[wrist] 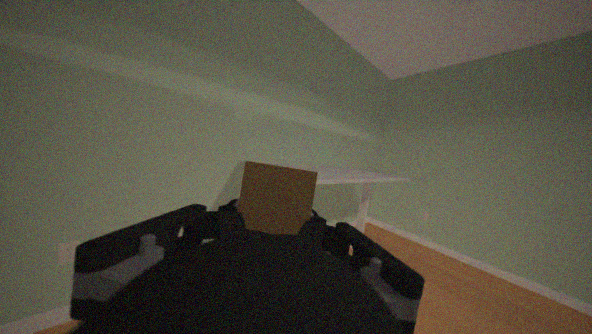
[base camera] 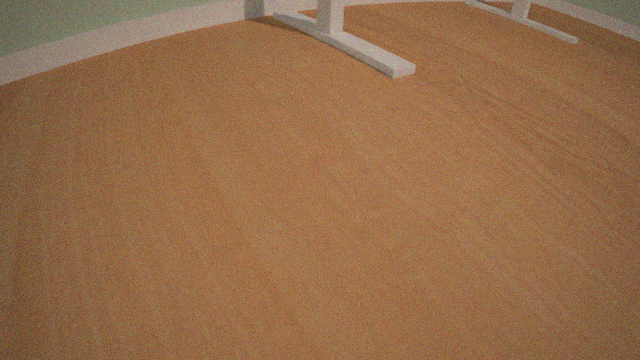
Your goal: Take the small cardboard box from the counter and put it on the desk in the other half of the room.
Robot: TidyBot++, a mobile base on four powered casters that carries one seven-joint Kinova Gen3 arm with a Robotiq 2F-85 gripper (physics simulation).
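Frame: origin at the arm's base, x ahead, y left, z up, level; millimetres.
Seen in the pictures: gripper, between the fingertips: (wrist: 273,209).
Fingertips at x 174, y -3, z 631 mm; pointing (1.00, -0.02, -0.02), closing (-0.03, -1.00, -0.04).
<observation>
A point is followed by its place in that frame.
The small cardboard box (wrist: 278,197) @(z 657, x 125, y -5 mm) is brown and sits between the fingertips of my gripper (wrist: 273,209) @(z 631, x 174, y -3 mm) in the wrist view. The gripper is shut on it, and the fingers hide its lower sides. The white desk (wrist: 362,176) @(z 554, x 1300, y -699 mm) shows behind the box and to its right, with its top seen nearly edge-on; the box hides part of it. In the base camera view the desk's two white legs (base camera: 367,52) (base camera: 542,27) stand on the floor at the top, one at the centre and one farther off at the right. The counter does not show in either view.
A green wall (base camera: 45,25) @(z -250, x 1098, y 922 mm) (wrist: 125,140) @(z 633, x 1124, y 881 mm) with a white baseboard (base camera: 125,35) @(z -354, x 1224, y 698 mm) runs behind the desk and meets another green wall (wrist: 500,150) @(z 967, x 1661, y -2431 mm) at a corner. The wooden floor (base camera: 300,200) @(z -396, x 460, y 28 mm) (wrist: 475,295) @(z -396, x 1243, y -1895 mm) stretches up to the desk legs. A pale ceiling (wrist: 450,30) @(z 2041, x 1654, y -1551 mm) shows at the upper right.
</observation>
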